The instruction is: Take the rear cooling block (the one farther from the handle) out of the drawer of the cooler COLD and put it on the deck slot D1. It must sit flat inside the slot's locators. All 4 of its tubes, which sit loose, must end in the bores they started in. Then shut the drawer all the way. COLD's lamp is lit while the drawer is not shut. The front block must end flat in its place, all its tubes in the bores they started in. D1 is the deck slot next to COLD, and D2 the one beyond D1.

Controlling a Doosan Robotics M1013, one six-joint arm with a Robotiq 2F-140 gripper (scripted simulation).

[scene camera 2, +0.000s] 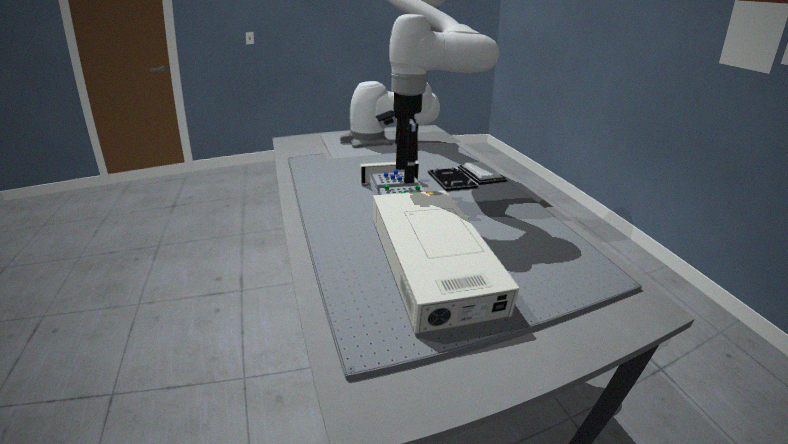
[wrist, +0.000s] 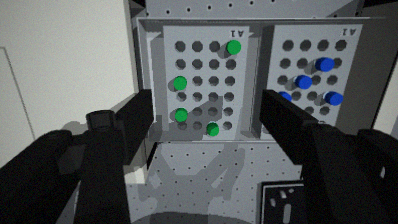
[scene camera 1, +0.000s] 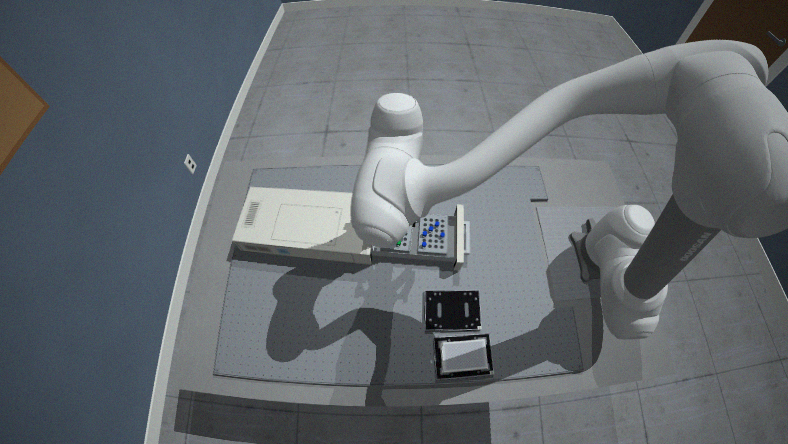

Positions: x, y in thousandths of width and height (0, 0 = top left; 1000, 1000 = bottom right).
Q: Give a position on a cooler COLD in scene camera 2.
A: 568, 623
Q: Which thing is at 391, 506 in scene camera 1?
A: A cooler COLD.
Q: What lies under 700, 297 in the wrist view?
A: A cooling block.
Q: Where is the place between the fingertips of the gripper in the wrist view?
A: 521, 467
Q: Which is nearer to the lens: the cooler COLD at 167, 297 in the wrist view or the cooling block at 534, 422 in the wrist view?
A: The cooler COLD.
